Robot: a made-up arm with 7 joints.
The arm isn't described. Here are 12 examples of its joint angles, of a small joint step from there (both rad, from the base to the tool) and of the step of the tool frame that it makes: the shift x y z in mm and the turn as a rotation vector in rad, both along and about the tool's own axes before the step.
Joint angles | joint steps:
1: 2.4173 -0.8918 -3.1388 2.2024 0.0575 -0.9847 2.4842 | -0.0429 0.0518 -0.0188 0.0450 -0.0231 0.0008 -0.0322
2: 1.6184 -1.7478 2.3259 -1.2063 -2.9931 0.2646 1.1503 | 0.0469 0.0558 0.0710 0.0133 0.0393 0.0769 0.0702
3: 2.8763 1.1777 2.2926 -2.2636 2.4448 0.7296 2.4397 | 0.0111 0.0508 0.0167 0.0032 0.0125 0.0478 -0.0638
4: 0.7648 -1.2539 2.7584 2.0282 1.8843 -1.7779 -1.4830 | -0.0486 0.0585 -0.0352 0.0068 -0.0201 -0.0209 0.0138
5: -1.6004 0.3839 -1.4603 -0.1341 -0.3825 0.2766 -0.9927 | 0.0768 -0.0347 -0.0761 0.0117 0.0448 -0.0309 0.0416
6: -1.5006 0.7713 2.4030 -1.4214 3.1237 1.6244 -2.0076 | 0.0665 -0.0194 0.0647 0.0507 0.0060 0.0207 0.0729
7: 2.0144 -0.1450 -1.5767 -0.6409 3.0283 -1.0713 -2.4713 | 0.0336 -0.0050 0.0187 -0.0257 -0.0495 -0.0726 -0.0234
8: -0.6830 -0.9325 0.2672 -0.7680 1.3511 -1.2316 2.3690 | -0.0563 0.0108 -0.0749 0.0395 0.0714 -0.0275 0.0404
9: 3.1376 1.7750 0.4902 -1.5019 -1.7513 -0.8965 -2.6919 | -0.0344 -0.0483 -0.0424 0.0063 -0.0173 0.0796 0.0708
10: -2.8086 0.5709 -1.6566 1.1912 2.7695 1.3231 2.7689 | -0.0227 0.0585 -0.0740 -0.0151 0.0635 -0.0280 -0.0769
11: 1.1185 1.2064 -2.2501 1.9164 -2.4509 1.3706 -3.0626 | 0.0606 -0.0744 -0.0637 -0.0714 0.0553 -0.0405 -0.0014
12: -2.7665 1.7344 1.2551 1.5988 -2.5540 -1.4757 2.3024 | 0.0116 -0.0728 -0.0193 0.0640 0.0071 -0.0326 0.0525
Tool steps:
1: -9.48 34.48 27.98 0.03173 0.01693 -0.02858
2: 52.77 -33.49 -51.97 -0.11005 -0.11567 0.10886
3: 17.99 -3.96 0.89 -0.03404 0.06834 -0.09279
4: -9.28 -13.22 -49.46 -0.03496 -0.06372 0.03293
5: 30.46 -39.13 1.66 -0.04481 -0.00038 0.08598
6: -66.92 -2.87 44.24 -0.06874 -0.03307 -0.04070
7: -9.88 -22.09 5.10 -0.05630 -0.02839 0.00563
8: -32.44 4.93 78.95 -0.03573 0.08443 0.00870
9: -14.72 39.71 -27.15 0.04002 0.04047 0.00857
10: 4.10 12.91 -5.60 0.02485 -0.03299 -0.14454
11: -14.30 -49.13 -61.27 -0.14267 0.02627 0.06730
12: 7.86 18.46 -39.33 -0.00205 -0.09159 0.09685
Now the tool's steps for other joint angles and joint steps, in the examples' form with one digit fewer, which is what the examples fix.
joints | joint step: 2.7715 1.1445 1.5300 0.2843 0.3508 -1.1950 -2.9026 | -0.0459 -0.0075 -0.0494 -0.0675 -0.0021 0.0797 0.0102
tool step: 28.3 -41.5 -59.7 -0.0787 -0.0088 0.0058
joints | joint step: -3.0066 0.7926 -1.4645 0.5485 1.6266 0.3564 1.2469 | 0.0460 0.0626 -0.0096 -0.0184 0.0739 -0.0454 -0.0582
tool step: 58.7 -60.5 -11.9 -0.0050 -0.0618 -0.0156
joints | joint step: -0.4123 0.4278 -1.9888 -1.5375 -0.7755 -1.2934 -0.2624 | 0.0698 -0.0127 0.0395 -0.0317 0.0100 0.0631 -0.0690
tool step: 45.3 -55.0 22.1 0.0061 -0.0998 -0.1783
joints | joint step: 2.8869 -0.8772 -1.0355 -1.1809 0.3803 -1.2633 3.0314 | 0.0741 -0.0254 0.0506 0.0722 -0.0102 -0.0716 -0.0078
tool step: 7.8 100.5 28.3 0.0224 -0.0094 -0.1491
